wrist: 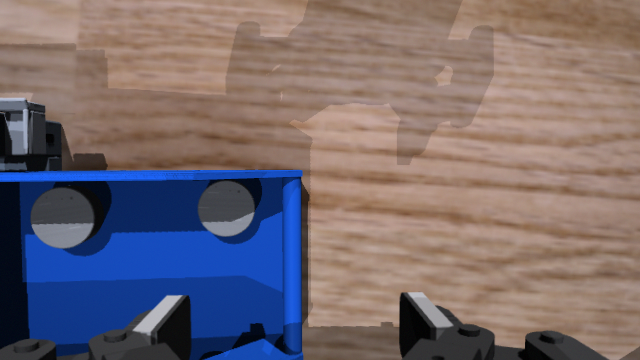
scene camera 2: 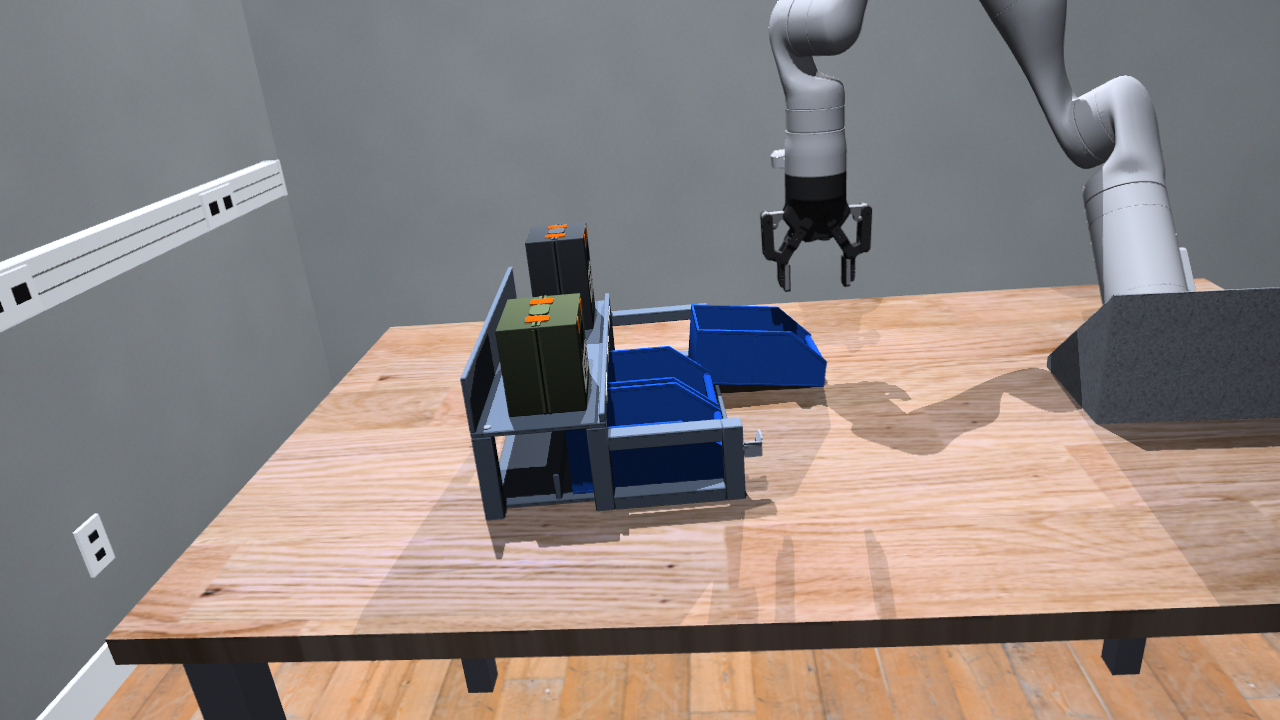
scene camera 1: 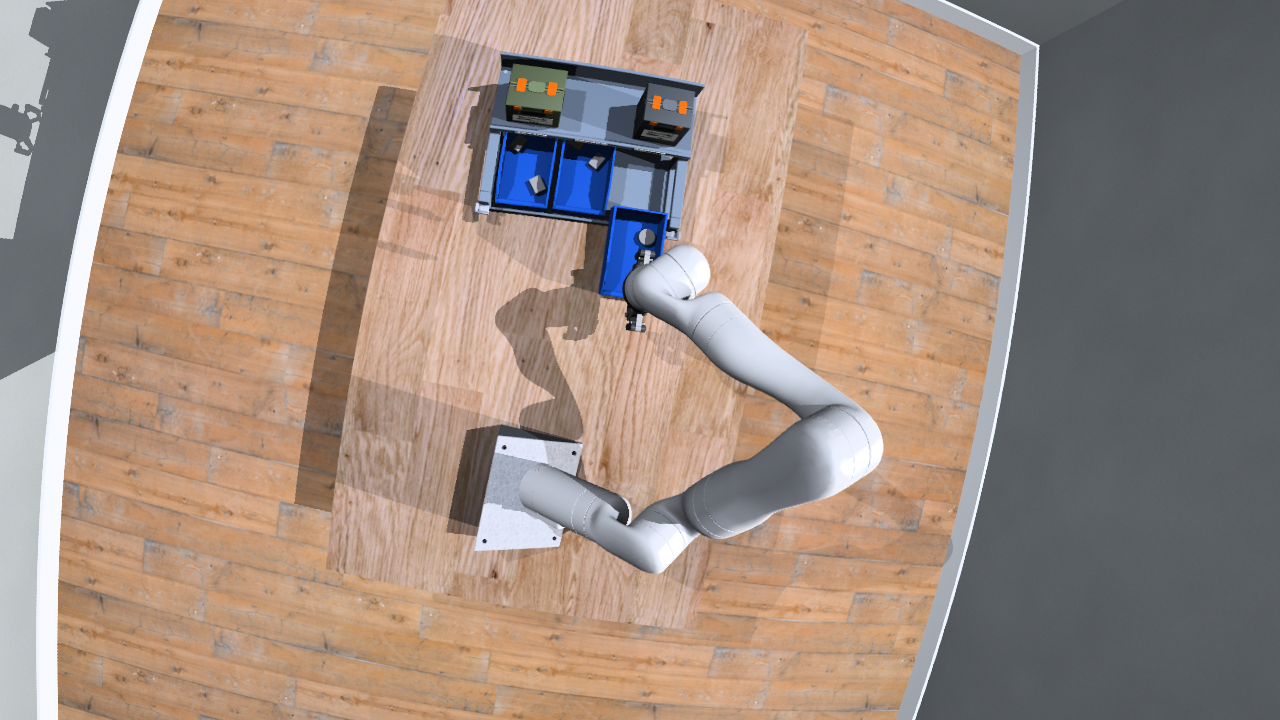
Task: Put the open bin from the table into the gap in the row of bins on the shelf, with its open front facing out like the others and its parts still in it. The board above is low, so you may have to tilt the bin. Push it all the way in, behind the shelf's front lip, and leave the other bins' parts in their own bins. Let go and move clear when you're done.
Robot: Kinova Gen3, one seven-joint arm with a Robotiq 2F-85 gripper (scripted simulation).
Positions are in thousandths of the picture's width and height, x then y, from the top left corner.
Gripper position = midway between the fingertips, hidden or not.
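My gripper: wrist view (463, 896), scene camera 2 (638, 399), scene camera 1 (495, 409). Blue bin: wrist view (385, 804), scene camera 2 (579, 480), scene camera 1 (490, 309).
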